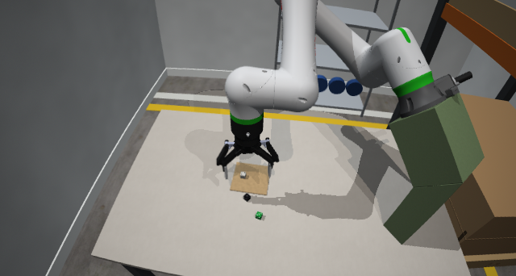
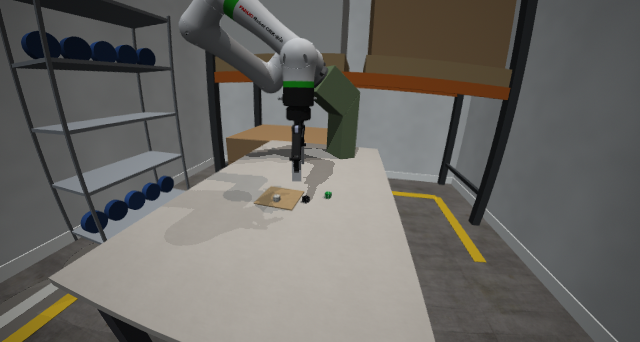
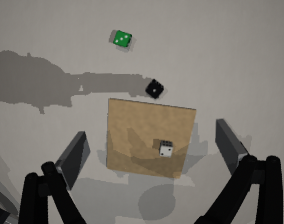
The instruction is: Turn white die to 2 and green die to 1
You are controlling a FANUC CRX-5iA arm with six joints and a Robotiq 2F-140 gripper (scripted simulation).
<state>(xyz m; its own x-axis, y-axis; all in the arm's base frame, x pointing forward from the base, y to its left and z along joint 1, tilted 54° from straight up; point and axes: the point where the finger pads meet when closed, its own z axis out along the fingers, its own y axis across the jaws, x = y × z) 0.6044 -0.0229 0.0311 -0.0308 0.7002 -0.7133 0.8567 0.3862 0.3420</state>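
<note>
The green die is 4 cm behind my hand, 10 cm to the left of it and 11 cm below it. Also, from my hand: mat (2 cm behind, 7 cm to the right, 12 cm below); black die (3 cm to the left, 11 cm below); white die (1 cm ahead, 8 cm to the right, 11 cm below).
</note>
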